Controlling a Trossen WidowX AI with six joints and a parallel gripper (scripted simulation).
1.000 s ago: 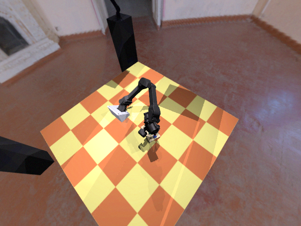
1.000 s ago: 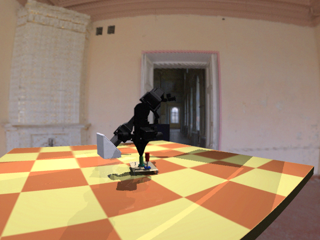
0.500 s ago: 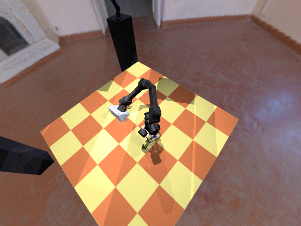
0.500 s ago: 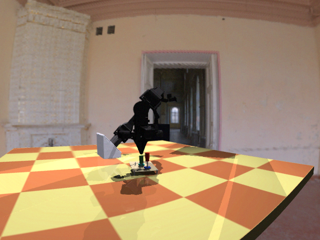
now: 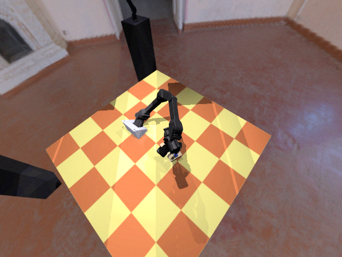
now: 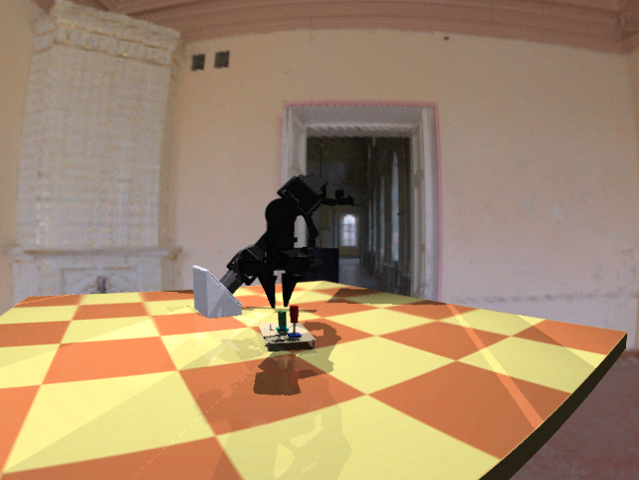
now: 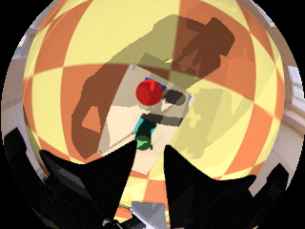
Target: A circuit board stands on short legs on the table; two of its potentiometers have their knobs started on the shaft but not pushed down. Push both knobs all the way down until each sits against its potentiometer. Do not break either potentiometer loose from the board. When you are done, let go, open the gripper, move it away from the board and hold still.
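Right now my gripper tip is 5 cm short of the red knob, 1 cm to the right of it and 1 cm above it. The rest, counted from my gripper tip: green knob: 3 cm below, 1 cm to the left.
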